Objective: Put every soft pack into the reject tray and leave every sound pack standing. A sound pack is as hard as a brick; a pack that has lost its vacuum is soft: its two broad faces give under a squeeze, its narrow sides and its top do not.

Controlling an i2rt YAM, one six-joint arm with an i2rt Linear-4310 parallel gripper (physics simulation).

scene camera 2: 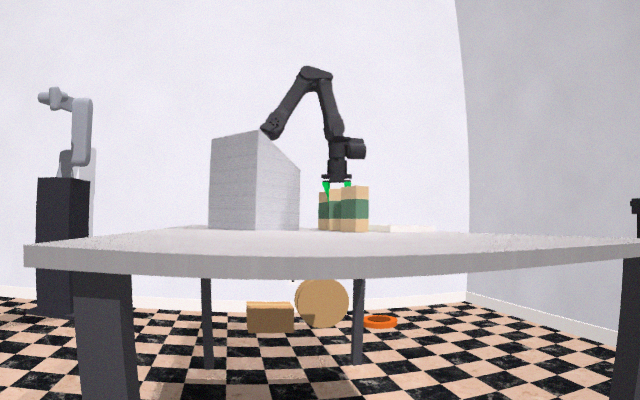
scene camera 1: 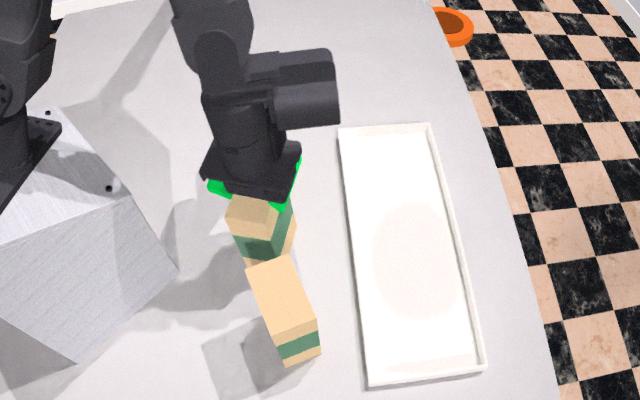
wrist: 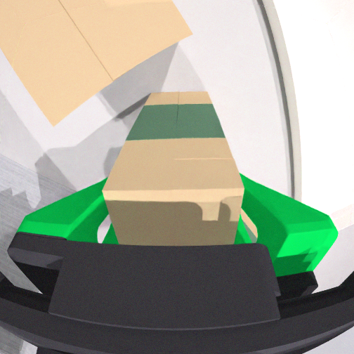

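Where they show: gripper, fingertip midpoint: (scene camera 2: pixel 336 203) (scene camera 1: pixel 264 204); arm's base, origin of the base link: (scene camera 2: pixel 255 154) (scene camera 1: pixel 4 167).
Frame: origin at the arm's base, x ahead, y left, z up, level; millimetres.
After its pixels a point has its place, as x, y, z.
Observation:
Tan packs with green bands stand in a row on the table. My gripper (scene camera 1: pixel 250 198) @[279, 63, -154] (scene camera 2: pixel 337 187) (wrist: pixel 176 174) points down and is shut on the middle pack (scene camera 1: pixel 250 212) @[275, 20, -106] (scene camera 2: pixel 335 210) @[268, 10, -179] (wrist: pixel 175 167), with a green finger against each side. That pack is upright; whether its faces give cannot be told. The front pack (scene camera 1: pixel 282 300) @[322, -81, -113] (scene camera 2: pixel 355 210) @[314, -120, -181] (wrist: pixel 85 45) stands upright beside it, towards the camera in scene camera 1. A third pack (scene camera 2: pixel 323 211) @[240, 147, -179] shows partly behind, mostly hidden by the gripper and the middle pack. The white reject tray (scene camera 1: pixel 351 240) @[390, 66, -245] (wrist: pixel 295 165) lies to the right and is empty.
A large grey metal block (scene camera 1: pixel 100 270) @[100, -62, -118] (scene camera 2: pixel 233 182) @[-56, -90, -103] carries the arm and stands left of the packs. The table (scene camera 2: pixel 320 265) @[149, -975, -254] ends beyond the tray. An orange ring (scene camera 1: pixel 465 36) (scene camera 2: pixel 380 325) lies on the checkered floor.

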